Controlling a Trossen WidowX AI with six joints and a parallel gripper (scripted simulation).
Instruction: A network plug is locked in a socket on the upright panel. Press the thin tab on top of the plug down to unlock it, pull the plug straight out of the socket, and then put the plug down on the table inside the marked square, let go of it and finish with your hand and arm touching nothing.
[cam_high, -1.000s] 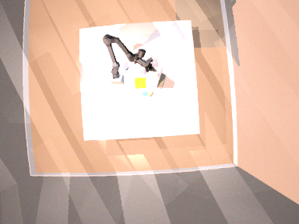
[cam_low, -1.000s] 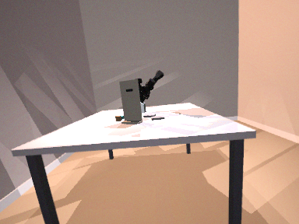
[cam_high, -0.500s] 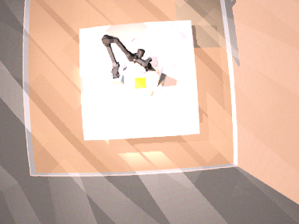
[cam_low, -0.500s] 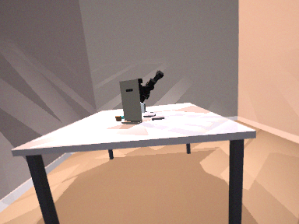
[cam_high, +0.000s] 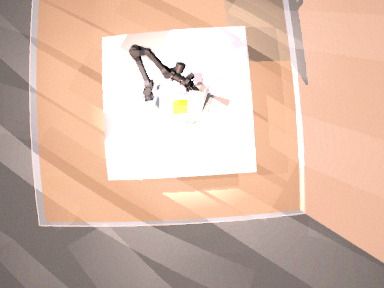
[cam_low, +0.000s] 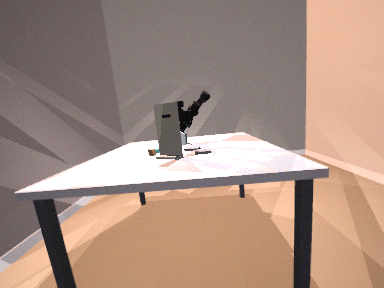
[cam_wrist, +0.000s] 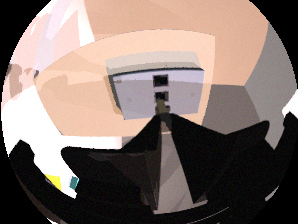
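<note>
Right now the orange marked square is 250 mm below my gripper tip, 160 mm behind it and 40 mm to the right of it. Round my gripper tip: brown piece 230 mm below, 170 mm to the right, 60 mm behind; network plug 10 mm ahead; grey panel 100 mm below, 60 mm ahead, 30 mm to the right.
</note>
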